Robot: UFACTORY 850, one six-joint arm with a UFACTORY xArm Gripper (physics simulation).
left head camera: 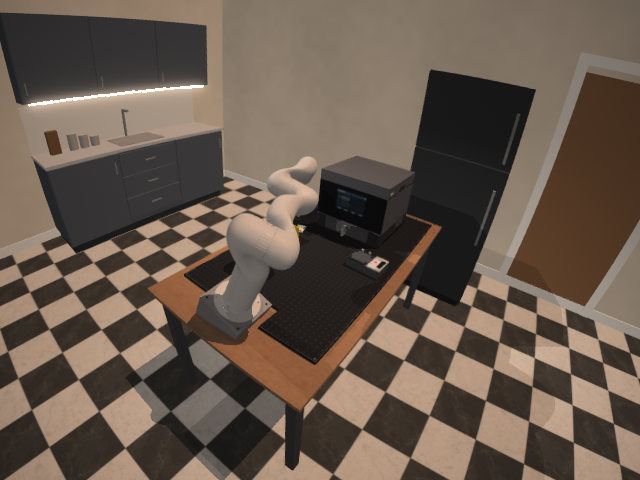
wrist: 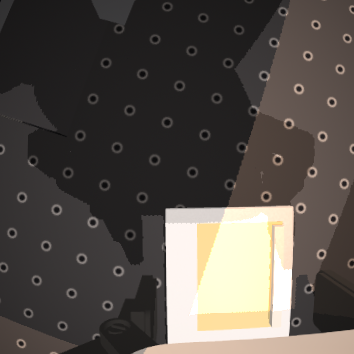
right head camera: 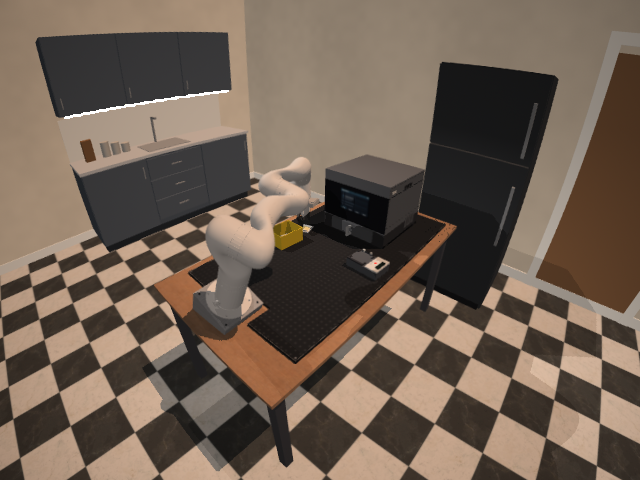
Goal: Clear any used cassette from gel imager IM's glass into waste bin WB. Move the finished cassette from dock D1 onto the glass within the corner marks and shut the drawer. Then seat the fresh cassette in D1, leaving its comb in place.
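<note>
My gripper (wrist: 237, 300) is open, with its fingers on both sides of a white cassette (wrist: 181, 280) (right head camera: 308, 228) (left head camera: 302, 227) that has a yellow gel area and a thin strip along its right side in the wrist view. The cassette's near end is hidden by the gripper body. The grey imager IM (left head camera: 398, 206) (right head camera: 405, 206) stands at the back, its drawer front (left head camera: 361, 236) (right head camera: 368, 236) looking shut. Dock D1 (left head camera: 378, 264) (right head camera: 378, 265) is right of centre, with no white cassette visible on it. The yellow waste bin WB (right head camera: 292, 239) (left head camera: 297, 231) is mostly hidden by the arm in the left head view.
The yellow bin stands beside the cassette, on the arm-base side in the right head view. The imager and its protruding drawer handle (left head camera: 343, 229) (right head camera: 348, 230) are to the right of the gripper. A black perforated mat (left head camera: 310, 310) (right head camera: 294, 315) covers much of the wooden table (left head camera: 289, 382) (right head camera: 263, 377).
</note>
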